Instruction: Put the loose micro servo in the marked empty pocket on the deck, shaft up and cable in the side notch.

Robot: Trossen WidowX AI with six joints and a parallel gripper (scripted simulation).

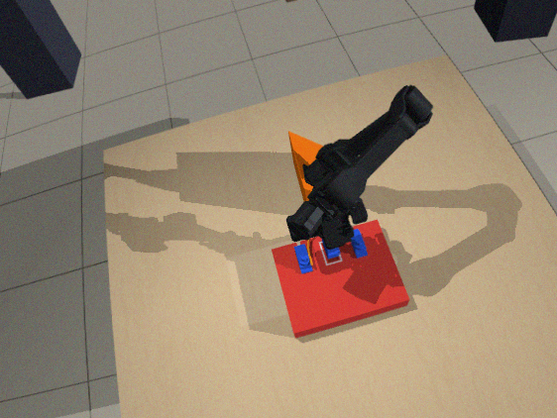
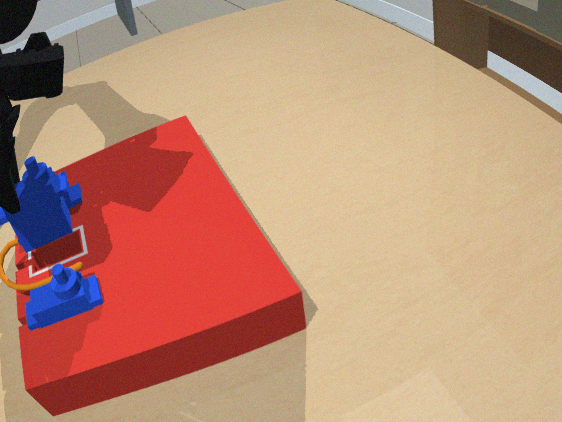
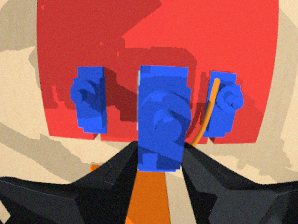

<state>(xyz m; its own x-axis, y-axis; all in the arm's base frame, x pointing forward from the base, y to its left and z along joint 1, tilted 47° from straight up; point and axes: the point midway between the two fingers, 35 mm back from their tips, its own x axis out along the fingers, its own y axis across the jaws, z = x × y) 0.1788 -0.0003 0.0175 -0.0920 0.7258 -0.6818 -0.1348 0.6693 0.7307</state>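
My gripper tip is 120 mm short of the red deck, 90 mm above it and 20 mm to the right of it.
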